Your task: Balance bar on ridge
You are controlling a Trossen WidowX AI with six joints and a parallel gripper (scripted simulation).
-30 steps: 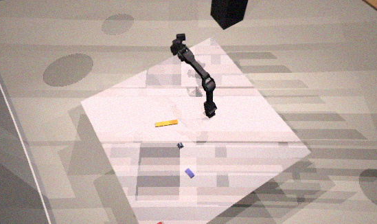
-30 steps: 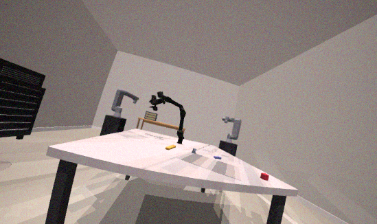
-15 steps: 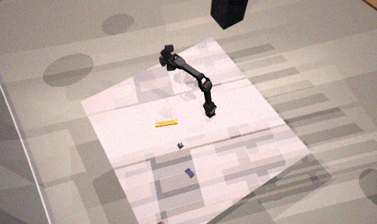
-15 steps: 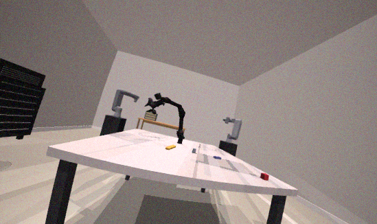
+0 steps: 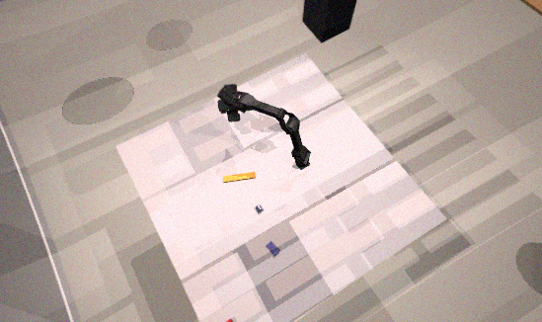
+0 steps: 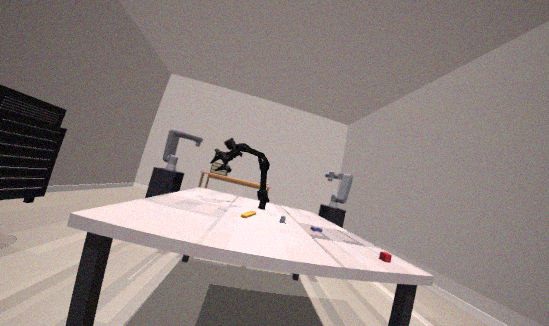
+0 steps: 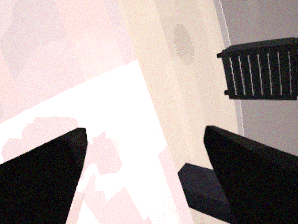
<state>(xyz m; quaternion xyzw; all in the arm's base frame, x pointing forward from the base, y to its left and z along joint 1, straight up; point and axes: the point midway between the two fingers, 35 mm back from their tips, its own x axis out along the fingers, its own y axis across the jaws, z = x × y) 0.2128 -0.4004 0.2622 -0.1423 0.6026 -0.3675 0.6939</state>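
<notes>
Now: gripper tip 130 mm short of the bar, 320 mm to the right of it and 230 mm above it. Also, from my gripper tip: red block: 530 mm ahead, 920 mm to the left, 220 mm below; then blue block: 180 mm ahead, 740 mm to the left, 230 mm below.
</notes>
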